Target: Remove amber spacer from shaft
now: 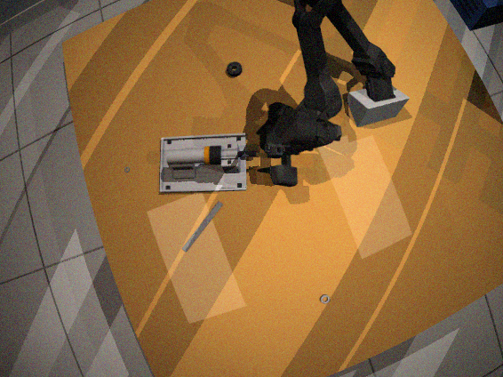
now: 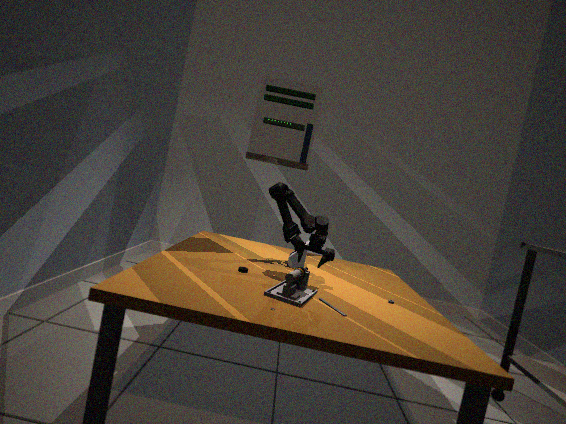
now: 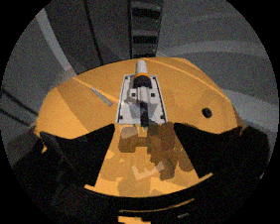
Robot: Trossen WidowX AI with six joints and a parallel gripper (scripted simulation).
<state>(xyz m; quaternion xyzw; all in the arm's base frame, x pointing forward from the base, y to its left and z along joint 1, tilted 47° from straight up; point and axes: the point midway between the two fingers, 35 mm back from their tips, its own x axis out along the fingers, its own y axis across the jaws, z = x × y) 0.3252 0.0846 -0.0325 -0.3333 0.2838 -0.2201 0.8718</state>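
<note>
My gripper tip is now 9 cm short of the dark spacer, 2 cm to the left of it and 2 cm above it. The rest, counted from my gripper tip: flat grey bar 18 cm ahead, 13 cm to the left, 10 cm below; grey shaft 10 cm ahead, 2 cm to the right, 2 cm below; amber spacer 12 cm ahead, 2 cm to the right, 2 cm below.
</note>
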